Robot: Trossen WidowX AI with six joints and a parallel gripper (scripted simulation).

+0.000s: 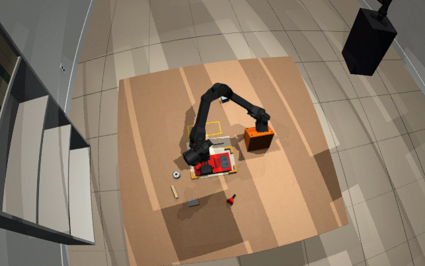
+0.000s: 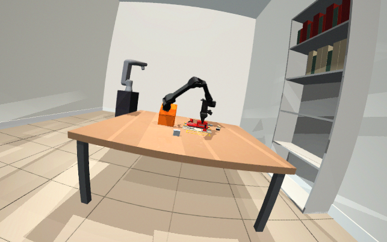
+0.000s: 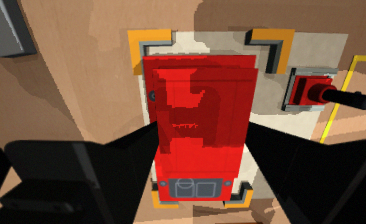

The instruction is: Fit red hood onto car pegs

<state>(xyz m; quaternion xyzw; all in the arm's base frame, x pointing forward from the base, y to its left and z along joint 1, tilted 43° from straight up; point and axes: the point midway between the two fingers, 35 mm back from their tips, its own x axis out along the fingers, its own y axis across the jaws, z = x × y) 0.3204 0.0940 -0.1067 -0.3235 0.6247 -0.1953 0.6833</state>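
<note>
The red hood is right at my gripper tip. The rest, counted from my gripper tip: wooden dowel 17 cm ahead, 15 cm to the left, 4 cm below.
</note>
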